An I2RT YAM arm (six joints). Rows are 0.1 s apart.
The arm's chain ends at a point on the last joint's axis. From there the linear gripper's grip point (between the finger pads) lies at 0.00 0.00 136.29 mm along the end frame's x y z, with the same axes.
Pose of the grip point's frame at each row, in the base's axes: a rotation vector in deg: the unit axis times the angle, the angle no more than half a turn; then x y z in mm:
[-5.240 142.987 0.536 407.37 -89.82 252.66]
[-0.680 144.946 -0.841 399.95 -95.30 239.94]
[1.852 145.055 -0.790 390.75 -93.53 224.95]
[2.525 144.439 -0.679 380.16 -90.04 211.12]
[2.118 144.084 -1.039 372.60 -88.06 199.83]
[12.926 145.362 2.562 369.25 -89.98 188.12]
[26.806 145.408 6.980 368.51 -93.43 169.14]
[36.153 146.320 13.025 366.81 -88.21 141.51]
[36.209 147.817 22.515 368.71 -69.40 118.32]
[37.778 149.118 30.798 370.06 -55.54 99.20]
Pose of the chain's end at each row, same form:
[-5.240 142.987 0.536 325.60 -93.74 361.62]
[-0.680 144.946 -0.841 321.68 -94.23 351.51]
[1.852 145.055 -0.790 312.74 -91.18 336.68]
[2.525 144.439 -0.679 300.98 -87.49 322.02]
[2.118 144.084 -1.039 292.73 -85.11 310.22]
[12.926 145.362 2.562 292.88 -87.58 300.98]
[26.806 145.408 6.980 295.46 -92.03 284.19]
[36.153 146.320 13.025 298.21 -93.86 259.14]
[36.209 147.817 22.515 302.08 -91.63 235.11]
[37.778 149.118 30.798 306.83 -91.47 214.46]

